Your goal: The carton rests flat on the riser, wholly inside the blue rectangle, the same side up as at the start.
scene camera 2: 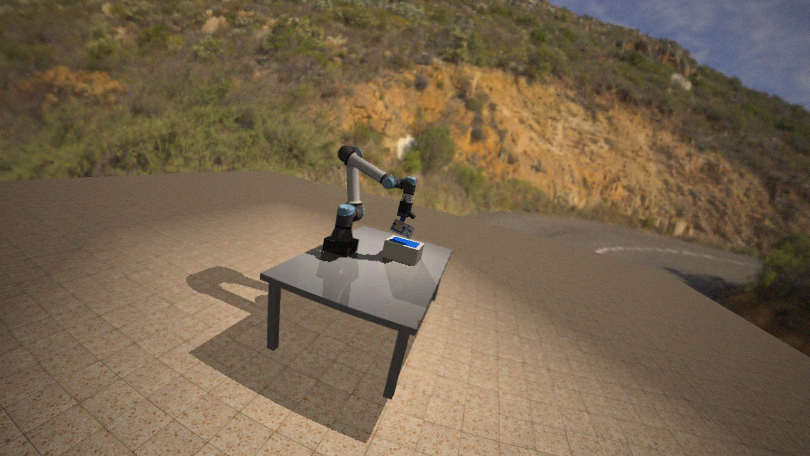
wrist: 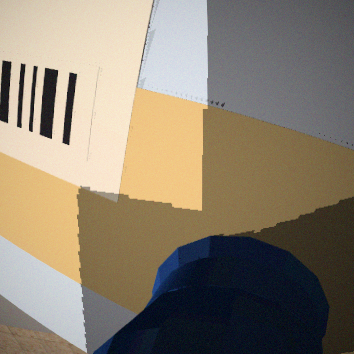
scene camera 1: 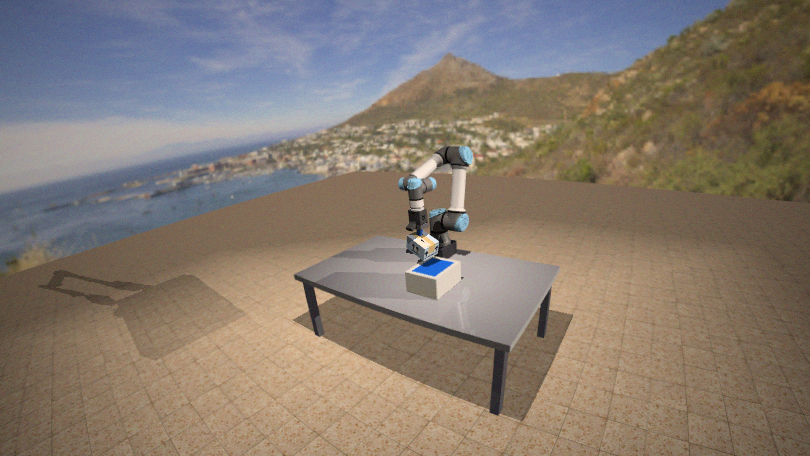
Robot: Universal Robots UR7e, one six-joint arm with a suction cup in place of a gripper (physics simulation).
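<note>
A white carton with tan tape and black marks hangs from my suction cup. The blue cup sits against its taped top face, beside a cream label with a barcode in the wrist view. The carton is tilted, with one lower edge down close over the riser. I cannot tell whether that edge touches it. The cream riser is a block on the table. The blue rectangle lies on its top, with part of it shaded in the scene camera 2 view.
The grey table bears the riser. The arm's dark base stands behind the riser in the scene camera 1 view, at the table's edge. The tiled floor spreads around the table.
</note>
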